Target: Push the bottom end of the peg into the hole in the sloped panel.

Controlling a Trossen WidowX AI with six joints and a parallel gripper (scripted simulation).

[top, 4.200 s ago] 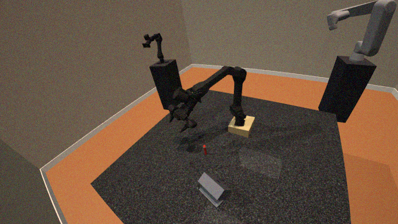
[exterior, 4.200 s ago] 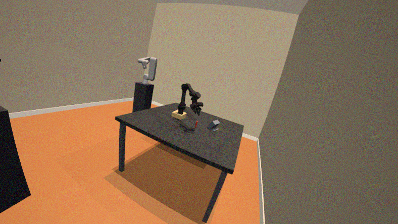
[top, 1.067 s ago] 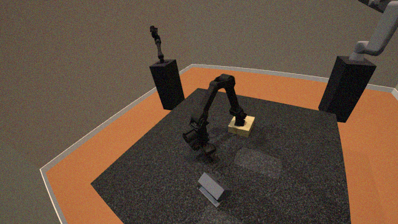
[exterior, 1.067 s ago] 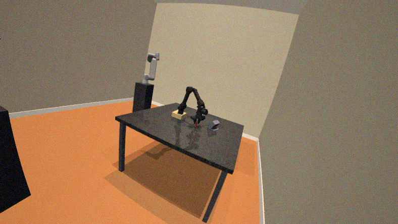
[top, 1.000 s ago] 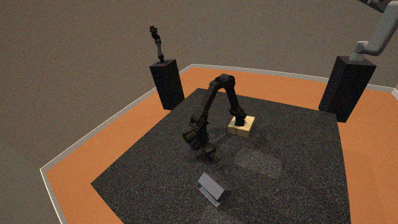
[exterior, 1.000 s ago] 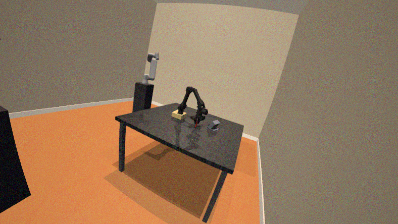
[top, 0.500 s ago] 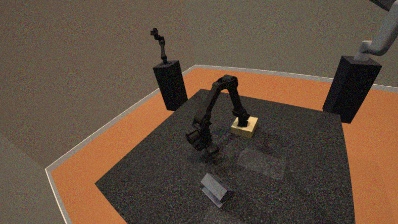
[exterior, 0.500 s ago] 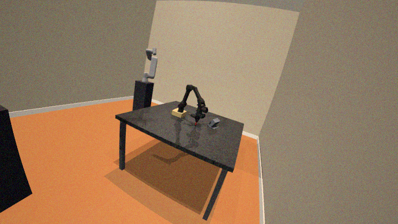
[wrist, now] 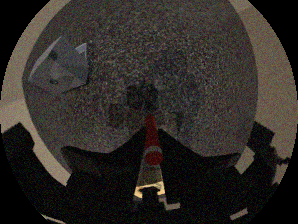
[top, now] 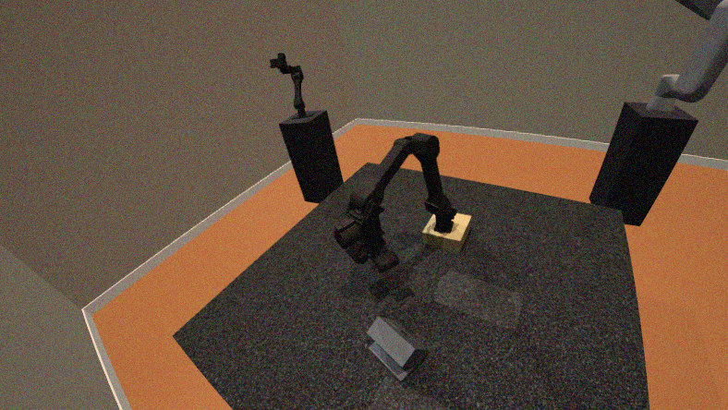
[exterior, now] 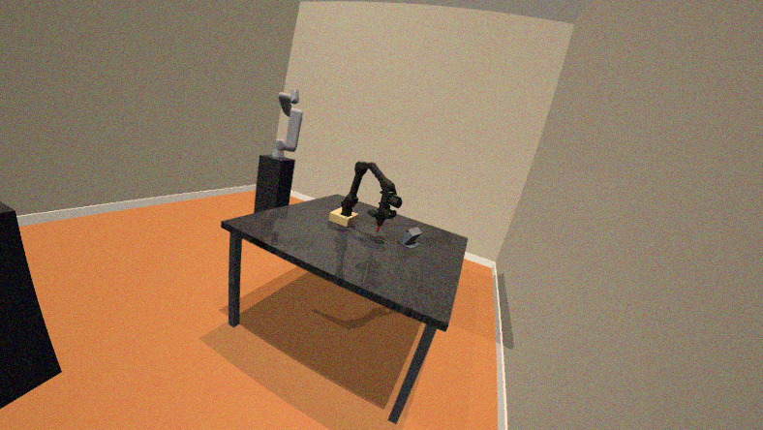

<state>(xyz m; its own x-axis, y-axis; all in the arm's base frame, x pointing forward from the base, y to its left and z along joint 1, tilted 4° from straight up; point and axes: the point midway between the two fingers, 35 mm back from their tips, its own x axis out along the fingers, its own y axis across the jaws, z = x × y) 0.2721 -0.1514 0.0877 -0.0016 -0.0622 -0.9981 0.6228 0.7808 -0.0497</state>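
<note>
Now: the grey sloped panel 200 mm ahead of my gripper tip, 130 mm to the left of it and 50 mm below it. The rest, counted from my gripper tip: red peg (20 mm above).
</note>
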